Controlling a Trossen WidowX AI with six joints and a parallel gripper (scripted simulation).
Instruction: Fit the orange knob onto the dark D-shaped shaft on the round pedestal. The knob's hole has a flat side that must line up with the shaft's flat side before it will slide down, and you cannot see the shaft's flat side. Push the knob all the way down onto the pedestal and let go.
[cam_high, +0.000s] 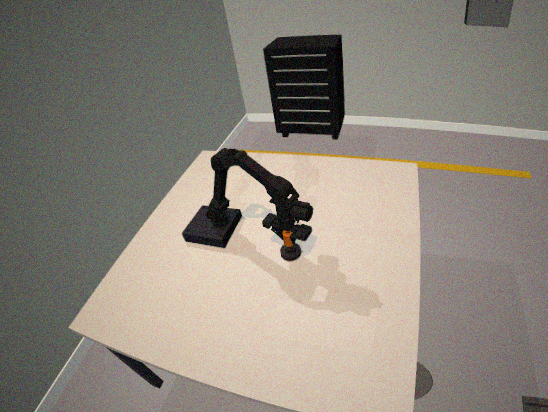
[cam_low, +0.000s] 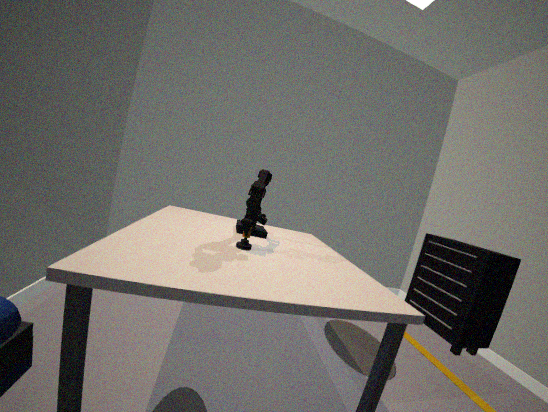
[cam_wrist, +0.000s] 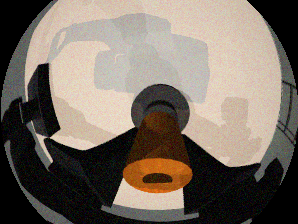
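Right now my gripper tip is 20 mm below the orange knob. From my gripper tip the other things lie so: round pedestal 40 mm below.
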